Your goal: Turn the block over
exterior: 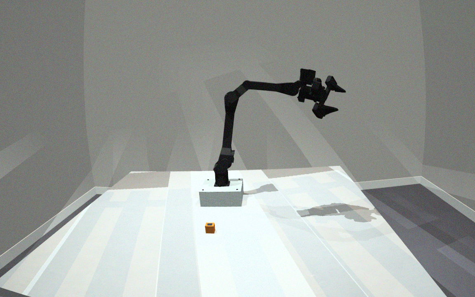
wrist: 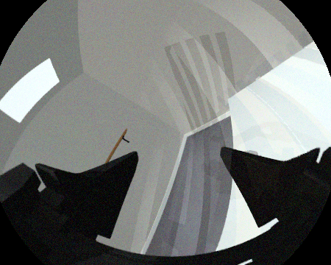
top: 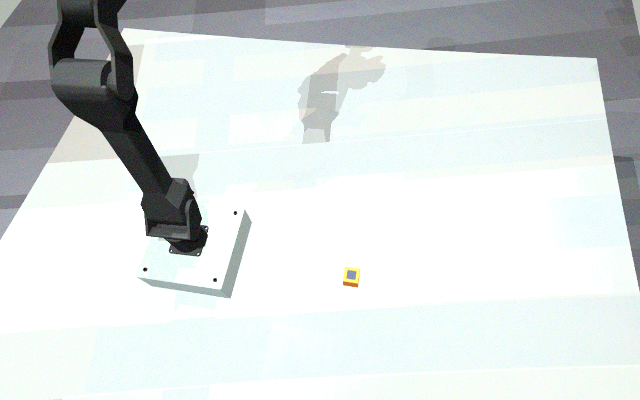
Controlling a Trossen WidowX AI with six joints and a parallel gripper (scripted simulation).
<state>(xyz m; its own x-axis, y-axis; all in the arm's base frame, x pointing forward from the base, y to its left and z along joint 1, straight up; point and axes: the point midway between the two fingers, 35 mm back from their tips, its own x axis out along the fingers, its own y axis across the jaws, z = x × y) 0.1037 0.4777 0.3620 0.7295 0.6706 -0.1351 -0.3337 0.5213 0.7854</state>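
My gripper tip is 200 mm short of the orange block, 520 mm to the left of it and 410 mm above it.
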